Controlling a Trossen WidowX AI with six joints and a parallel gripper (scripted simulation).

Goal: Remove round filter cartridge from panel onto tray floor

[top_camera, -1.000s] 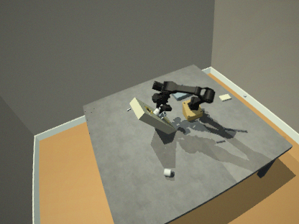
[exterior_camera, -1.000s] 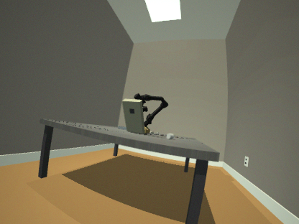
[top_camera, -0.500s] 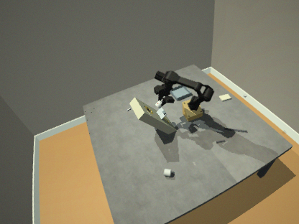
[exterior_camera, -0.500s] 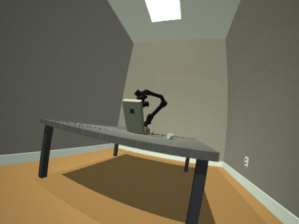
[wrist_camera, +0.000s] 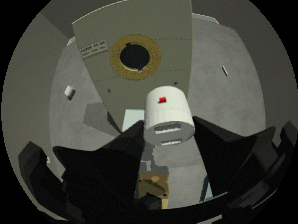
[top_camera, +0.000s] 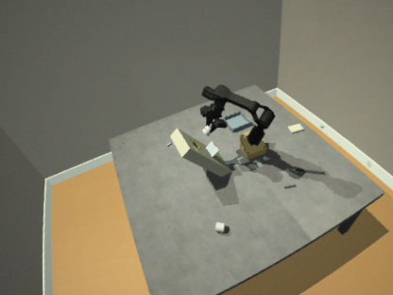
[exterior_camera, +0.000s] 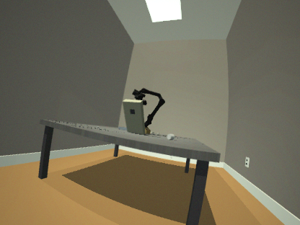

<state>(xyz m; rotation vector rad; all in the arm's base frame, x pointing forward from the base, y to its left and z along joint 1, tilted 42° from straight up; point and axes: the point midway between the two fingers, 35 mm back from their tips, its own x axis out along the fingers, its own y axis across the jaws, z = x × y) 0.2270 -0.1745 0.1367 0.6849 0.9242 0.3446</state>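
My gripper tip is 32 cm past the blue-grey tray, 24 cm to the left of it and 25 cm above it. Round my gripper tip: flat cream piece: 62 cm behind, 3 cm to the left, 26 cm below; then white round filter cartridge: right at my gripper tip; then cream service panel: 7 cm ahead, 4 cm to the left, 12 cm below.
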